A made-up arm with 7 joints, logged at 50 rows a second.
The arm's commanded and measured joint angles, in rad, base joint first. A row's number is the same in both.
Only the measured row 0 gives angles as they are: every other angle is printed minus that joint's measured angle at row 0.
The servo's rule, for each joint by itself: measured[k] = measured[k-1] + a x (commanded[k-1-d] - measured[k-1]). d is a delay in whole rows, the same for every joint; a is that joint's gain. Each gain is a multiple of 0.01, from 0.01 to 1. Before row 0 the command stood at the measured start. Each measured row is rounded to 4 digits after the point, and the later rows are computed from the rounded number. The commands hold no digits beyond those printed.
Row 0, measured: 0.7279 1.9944 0.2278 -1.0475 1.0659 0.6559 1.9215
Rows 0 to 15, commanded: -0.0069 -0.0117 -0.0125 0.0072 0.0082 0.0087 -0.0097; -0.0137 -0.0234 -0.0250 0.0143 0.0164 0.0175 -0.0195; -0.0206 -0.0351 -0.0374 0.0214 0.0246 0.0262 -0.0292; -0.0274 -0.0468 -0.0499 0.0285 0.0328 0.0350 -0.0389; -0.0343 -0.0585 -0.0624 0.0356 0.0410 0.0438 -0.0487; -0.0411 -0.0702 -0.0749 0.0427 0.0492 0.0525 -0.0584; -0.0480 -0.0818 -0.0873 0.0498 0.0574 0.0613 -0.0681; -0.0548 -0.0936 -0.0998 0.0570 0.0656 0.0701 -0.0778; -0.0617 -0.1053 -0.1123 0.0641 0.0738 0.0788 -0.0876; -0.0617 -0.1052 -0.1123 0.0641 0.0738 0.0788 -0.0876; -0.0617 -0.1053 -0.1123 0.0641 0.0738 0.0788 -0.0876; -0.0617 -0.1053 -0.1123 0.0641 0.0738 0.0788 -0.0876; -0.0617 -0.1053 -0.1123 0.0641 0.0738 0.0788 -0.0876; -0.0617 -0.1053 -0.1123 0.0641 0.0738 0.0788 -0.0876; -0.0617 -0.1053 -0.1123 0.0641 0.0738 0.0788 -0.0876; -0.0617 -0.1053 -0.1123 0.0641 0.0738 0.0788 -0.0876
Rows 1 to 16, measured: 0.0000 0.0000 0.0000 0.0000 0.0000 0.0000 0.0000; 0.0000 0.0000 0.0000 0.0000 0.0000 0.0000 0.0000; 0.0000 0.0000 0.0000 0.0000 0.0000 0.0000 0.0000; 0.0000 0.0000 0.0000 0.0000 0.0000 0.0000 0.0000; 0.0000 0.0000 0.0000 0.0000 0.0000 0.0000 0.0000; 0.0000 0.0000 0.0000 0.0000 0.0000 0.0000 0.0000; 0.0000 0.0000 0.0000 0.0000 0.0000 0.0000 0.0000; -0.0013 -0.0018 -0.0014 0.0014 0.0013 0.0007 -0.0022; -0.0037 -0.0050 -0.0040 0.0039 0.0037 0.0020 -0.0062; -0.0069 -0.0095 -0.0077 0.0072 0.0070 0.0039 -0.0115; -0.0108 -0.0151 -0.0123 0.0112 0.0111 0.0064 -0.0178; -0.0153 -0.0216 -0.0178 0.0158 0.0159 0.0094 -0.0249; -0.0202 -0.0289 -0.0241 0.0209 0.0212 0.0128 -0.0326; -0.0255 -0.0368 -0.0311 0.0264 0.0270 0.0167 -0.0408; -0.0311 -0.0453 -0.0387 0.0322 0.0332 0.0210 -0.0493; -0.0369 -0.0543 -0.0468 0.0383 0.0397 0.0256 -0.0581
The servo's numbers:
d 7
a 0.19 0.15 0.11 0.19 0.16 0.08 0.23

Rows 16 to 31, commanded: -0.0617 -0.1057 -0.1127 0.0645 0.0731 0.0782 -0.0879; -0.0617 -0.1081 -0.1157 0.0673 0.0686 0.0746 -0.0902; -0.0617 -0.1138 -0.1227 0.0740 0.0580 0.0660 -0.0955; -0.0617 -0.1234 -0.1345 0.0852 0.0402 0.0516 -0.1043; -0.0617 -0.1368 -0.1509 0.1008 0.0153 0.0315 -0.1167; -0.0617 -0.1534 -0.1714 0.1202 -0.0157 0.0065 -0.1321; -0.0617 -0.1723 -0.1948 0.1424 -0.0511 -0.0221 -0.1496; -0.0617 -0.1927 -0.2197 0.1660 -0.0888 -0.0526 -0.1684; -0.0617 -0.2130 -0.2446 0.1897 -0.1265 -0.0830 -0.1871; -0.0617 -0.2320 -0.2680 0.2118 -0.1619 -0.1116 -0.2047; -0.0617 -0.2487 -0.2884 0.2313 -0.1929 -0.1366 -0.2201; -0.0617 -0.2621 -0.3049 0.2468 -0.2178 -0.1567 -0.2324; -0.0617 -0.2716 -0.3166 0.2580 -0.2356 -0.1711 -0.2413; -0.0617 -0.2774 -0.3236 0.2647 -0.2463 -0.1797 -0.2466; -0.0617 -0.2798 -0.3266 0.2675 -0.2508 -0.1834 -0.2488; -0.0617 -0.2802 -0.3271 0.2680 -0.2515 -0.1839 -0.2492
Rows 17 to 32, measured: -0.0416 -0.0619 -0.0540 0.0432 0.0452 0.0299 -0.0649; -0.0454 -0.0684 -0.0604 0.0472 0.0498 0.0338 -0.0701; -0.0485 -0.0739 -0.0661 0.0504 0.0536 0.0374 -0.0741; -0.0510 -0.0786 -0.0712 0.0530 0.0568 0.0407 -0.0772; -0.0530 -0.0826 -0.0757 0.0551 0.0595 0.0437 -0.0796; -0.0547 -0.0860 -0.0797 0.0568 0.0618 0.0465 -0.0814; -0.0560 -0.0889 -0.0833 0.0582 0.0637 0.0491 -0.0828; -0.0571 -0.0914 -0.0865 0.0594 0.0652 0.0514 -0.0840; -0.0580 -0.0939 -0.0897 0.0609 0.0657 0.0533 -0.0854; -0.0587 -0.0969 -0.0933 0.0634 0.0645 0.0543 -0.0877; -0.0593 -0.1009 -0.0978 0.0675 0.0606 0.0541 -0.0915; -0.0598 -0.1063 -0.1036 0.0738 0.0534 0.0523 -0.0973; -0.0602 -0.1134 -0.1111 0.0826 0.0423 0.0486 -0.1053; -0.0605 -0.1222 -0.1203 0.0940 0.0274 0.0429 -0.1155; -0.0607 -0.1328 -0.1312 0.1077 0.0088 0.0353 -0.1277; -0.0609 -0.1448 -0.1437 0.1233 -0.0128 0.0258 -0.1414
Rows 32 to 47, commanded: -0.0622 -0.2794 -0.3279 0.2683 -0.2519 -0.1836 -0.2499; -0.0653 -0.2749 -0.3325 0.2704 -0.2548 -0.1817 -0.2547; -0.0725 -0.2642 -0.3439 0.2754 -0.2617 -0.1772 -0.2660; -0.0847 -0.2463 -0.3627 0.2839 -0.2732 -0.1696 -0.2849; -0.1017 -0.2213 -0.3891 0.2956 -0.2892 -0.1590 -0.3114; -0.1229 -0.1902 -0.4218 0.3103 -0.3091 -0.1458 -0.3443; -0.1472 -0.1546 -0.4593 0.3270 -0.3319 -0.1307 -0.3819; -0.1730 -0.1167 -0.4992 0.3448 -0.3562 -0.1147 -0.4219; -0.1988 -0.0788 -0.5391 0.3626 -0.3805 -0.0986 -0.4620; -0.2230 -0.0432 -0.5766 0.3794 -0.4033 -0.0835 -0.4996; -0.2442 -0.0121 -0.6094 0.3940 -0.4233 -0.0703 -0.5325; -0.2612 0.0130 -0.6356 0.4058 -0.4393 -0.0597 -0.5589; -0.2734 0.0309 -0.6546 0.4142 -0.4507 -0.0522 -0.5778; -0.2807 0.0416 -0.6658 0.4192 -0.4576 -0.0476 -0.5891; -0.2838 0.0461 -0.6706 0.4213 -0.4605 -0.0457 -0.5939; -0.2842 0.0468 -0.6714 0.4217 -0.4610 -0.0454 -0.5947
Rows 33 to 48, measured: -0.0611 -0.1579 -0.1574 0.1401 -0.0367 0.0148 -0.1560; -0.0612 -0.1715 -0.1718 0.1574 -0.0617 0.0027 -0.1707; -0.0613 -0.1851 -0.1864 0.1744 -0.0867 -0.0101 -0.1849; -0.0614 -0.1981 -0.2007 0.1903 -0.1105 -0.0230 -0.1979; -0.0615 -0.2100 -0.2142 0.2044 -0.1322 -0.0355 -0.2091; -0.0615 -0.2205 -0.2266 0.2164 -0.1512 -0.0473 -0.2182; -0.0615 -0.2295 -0.2377 0.2262 -0.1672 -0.0582 -0.2253; -0.0616 -0.2370 -0.2476 0.2342 -0.1808 -0.0682 -0.2310; -0.0623 -0.2427 -0.2569 0.2411 -0.1926 -0.0773 -0.2365; -0.0642 -0.2459 -0.2665 0.2476 -0.2037 -0.0853 -0.2433; -0.0681 -0.2460 -0.2771 0.2545 -0.2148 -0.0920 -0.2529; -0.0745 -0.2423 -0.2894 0.2623 -0.2267 -0.0974 -0.2664; -0.0837 -0.2345 -0.3040 0.2714 -0.2399 -0.1013 -0.2843; -0.0958 -0.2225 -0.3211 0.2820 -0.2546 -0.1037 -0.3067; -0.1105 -0.2066 -0.3407 0.2939 -0.2709 -0.1046 -0.3332; -0.1273 -0.1874 -0.3625 0.3070 -0.2884 -0.1041 -0.3628
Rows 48 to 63, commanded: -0.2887 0.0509 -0.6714 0.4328 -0.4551 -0.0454 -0.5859; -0.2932 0.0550 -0.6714 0.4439 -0.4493 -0.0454 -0.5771; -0.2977 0.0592 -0.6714 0.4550 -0.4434 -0.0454 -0.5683; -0.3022 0.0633 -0.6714 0.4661 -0.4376 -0.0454 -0.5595; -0.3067 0.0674 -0.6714 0.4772 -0.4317 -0.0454 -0.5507; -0.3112 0.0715 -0.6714 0.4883 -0.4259 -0.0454 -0.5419; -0.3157 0.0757 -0.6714 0.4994 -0.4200 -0.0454 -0.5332; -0.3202 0.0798 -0.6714 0.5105 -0.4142 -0.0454 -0.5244; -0.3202 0.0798 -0.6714 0.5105 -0.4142 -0.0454 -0.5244; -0.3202 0.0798 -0.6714 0.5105 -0.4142 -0.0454 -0.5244; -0.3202 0.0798 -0.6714 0.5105 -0.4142 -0.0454 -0.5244; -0.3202 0.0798 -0.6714 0.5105 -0.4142 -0.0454 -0.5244; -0.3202 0.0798 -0.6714 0.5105 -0.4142 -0.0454 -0.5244; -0.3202 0.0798 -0.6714 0.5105 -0.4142 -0.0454 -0.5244; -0.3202 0.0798 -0.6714 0.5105 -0.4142 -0.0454 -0.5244; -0.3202 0.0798 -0.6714 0.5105 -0.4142 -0.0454 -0.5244
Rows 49 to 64, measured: -0.1455 -0.1658 -0.3861 0.3208 -0.3068 -0.1025 -0.3943; -0.1643 -0.1427 -0.4107 0.3347 -0.3254 -0.0999 -0.4261; -0.1827 -0.1193 -0.4354 0.3482 -0.3436 -0.0967 -0.4566; -0.1999 -0.0968 -0.4595 0.3607 -0.3607 -0.0931 -0.4845; -0.2153 -0.0760 -0.4822 0.3718 -0.3762 -0.0895 -0.5086; -0.2283 -0.0577 -0.5029 0.3812 -0.3897 -0.0860 -0.5282; -0.2389 -0.0420 -0.5214 0.3889 -0.4011 -0.0828 -0.5435; -0.2484 -0.0281 -0.5379 0.3972 -0.4097 -0.0798 -0.5533; -0.2569 -0.0156 -0.5526 0.4061 -0.4160 -0.0770 -0.5588; -0.2647 -0.0044 -0.5657 0.4154 -0.4204 -0.0745 -0.5610; -0.2718 0.0058 -0.5773 0.4250 -0.4232 -0.0722 -0.5607; -0.2784 0.0150 -0.5877 0.4349 -0.4246 -0.0701 -0.5584; -0.2846 0.0235 -0.5969 0.4450 -0.4248 -0.0681 -0.5546; -0.2905 0.0313 -0.6051 0.4553 -0.4240 -0.0663 -0.5497; -0.2961 0.0386 -0.6124 0.4658 -0.4224 -0.0646 -0.5439; -0.3007 0.0448 -0.6189 0.4743 -0.4211 -0.0631 -0.5394
